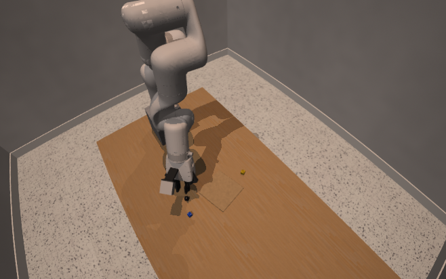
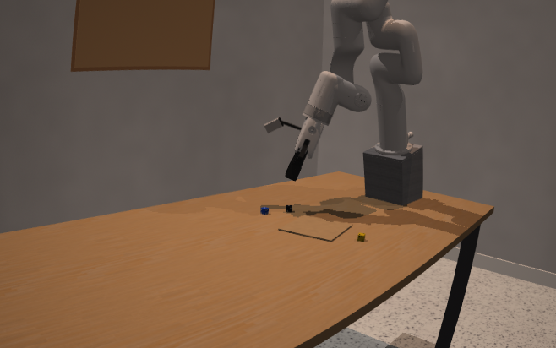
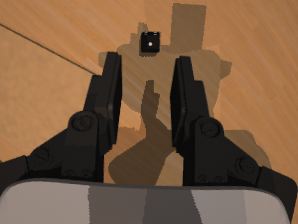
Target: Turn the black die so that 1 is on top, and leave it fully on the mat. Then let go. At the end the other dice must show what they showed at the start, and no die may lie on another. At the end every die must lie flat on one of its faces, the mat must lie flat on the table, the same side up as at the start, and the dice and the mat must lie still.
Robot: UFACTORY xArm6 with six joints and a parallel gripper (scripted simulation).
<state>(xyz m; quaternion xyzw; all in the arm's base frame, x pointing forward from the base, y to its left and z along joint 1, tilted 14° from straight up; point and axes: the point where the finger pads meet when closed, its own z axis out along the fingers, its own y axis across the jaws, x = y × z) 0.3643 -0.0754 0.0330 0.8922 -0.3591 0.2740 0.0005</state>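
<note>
The black die is 110 mm below my hand. From my hand the other things lie so: yellow die (10 mm ahead, 270 mm to the left, 110 mm below); then tan mat (40 mm ahead, 140 mm to the left, 110 mm below); then blue die (70 mm ahead, 20 mm to the right, 110 mm below).
</note>
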